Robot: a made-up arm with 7 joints.
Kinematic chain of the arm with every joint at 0, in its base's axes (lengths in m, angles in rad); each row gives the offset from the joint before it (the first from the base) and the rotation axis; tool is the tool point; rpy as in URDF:
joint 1: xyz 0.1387 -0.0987 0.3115 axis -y
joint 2: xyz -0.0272 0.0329 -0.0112 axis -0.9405 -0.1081 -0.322
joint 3: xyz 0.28 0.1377 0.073 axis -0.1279 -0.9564 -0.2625
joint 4: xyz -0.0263 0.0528 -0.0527 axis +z
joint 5: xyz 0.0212 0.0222 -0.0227 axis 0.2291 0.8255 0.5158
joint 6: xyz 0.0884 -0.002 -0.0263 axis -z
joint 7: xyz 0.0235 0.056 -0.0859 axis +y
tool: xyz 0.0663 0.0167 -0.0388 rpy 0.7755 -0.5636 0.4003
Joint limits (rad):
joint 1: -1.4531..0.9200
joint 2: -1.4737..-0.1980
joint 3: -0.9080..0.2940
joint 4: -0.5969..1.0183
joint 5: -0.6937..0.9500
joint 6: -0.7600..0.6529
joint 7: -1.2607..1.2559
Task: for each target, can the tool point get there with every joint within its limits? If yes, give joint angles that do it. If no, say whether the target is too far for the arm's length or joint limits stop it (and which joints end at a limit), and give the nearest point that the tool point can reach.
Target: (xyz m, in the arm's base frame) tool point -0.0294 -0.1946 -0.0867
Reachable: no: joint limits stop it (at a limit: joint 1, joint 2, joint 4, joint 5, joint 6) | nearest point 0.0808 -0.0145 -0.0659 | short by 0.212 m
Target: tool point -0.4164 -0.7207 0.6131
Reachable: no: too far | nearest point -0.0959 -0.1372 0.4494 | short by 0.686 m
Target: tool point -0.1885 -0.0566 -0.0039
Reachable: no: joint limits stop it (at a limit: joint 1, joint 2, joint 4, joint 6) | nearest point -0.0120 0.0585 0.0202 | short by 0.212 m
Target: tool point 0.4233 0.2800 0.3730
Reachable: yes | joints -1.1942 -1.2693 -0.2751 -0.1972 0.6607 -0.3910 0.0330
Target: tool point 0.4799 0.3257 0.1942
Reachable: yes | joints -0.4620 -0.5945 0.1505 0.0344 0.4155 0.3303 -1.0481
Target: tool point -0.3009 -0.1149 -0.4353
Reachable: no: too far | nearest point 0.0504 0.0751 -0.1481 | short by 0.492 m
